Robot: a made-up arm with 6 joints.
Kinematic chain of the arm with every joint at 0, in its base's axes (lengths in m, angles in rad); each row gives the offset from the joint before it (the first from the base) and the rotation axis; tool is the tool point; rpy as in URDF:
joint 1: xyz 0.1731 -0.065 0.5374 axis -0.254 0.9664 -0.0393
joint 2: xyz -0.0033 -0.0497 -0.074 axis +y
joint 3: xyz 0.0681 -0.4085 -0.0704 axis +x
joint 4: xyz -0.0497 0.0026 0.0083 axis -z
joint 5: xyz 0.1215 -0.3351 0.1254 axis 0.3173 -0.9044 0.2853
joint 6: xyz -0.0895 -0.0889 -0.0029 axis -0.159 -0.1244 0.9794
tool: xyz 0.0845 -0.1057 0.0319 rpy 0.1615 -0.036 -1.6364
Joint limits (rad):
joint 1: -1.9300..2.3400
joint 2: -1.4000..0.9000
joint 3: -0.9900..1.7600
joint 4: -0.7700..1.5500
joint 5: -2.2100..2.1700
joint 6: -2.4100..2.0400
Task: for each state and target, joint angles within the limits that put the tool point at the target. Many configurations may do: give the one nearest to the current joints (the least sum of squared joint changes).
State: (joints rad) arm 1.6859 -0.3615 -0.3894 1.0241 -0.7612 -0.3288
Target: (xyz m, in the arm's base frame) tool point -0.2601 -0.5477 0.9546
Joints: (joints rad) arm 1.0592 -0.7836 -0.4481 1.3480 -0.6894 -0.3318
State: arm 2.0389 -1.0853 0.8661 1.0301 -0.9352 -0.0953
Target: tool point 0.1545 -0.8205 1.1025
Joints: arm 2.2787 -1.1668 0.6888 1.2442 -0.9276 0.3128
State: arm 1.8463 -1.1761 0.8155 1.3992 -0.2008 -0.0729
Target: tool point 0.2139 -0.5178 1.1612
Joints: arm 1.9751 -0.8125 -0.1297 1.5500 -0.1580 0.7523
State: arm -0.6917 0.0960 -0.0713 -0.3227 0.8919 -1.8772
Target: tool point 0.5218 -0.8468 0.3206
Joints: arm -0.4700 0.2275 -0.0259 -0.5538 1.0371 -2.3875
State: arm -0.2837 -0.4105 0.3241 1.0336 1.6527 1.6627
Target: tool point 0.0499 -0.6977 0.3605
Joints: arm -0.8143 -0.0193 -0.5892 0.7609 1.5138 2.0384
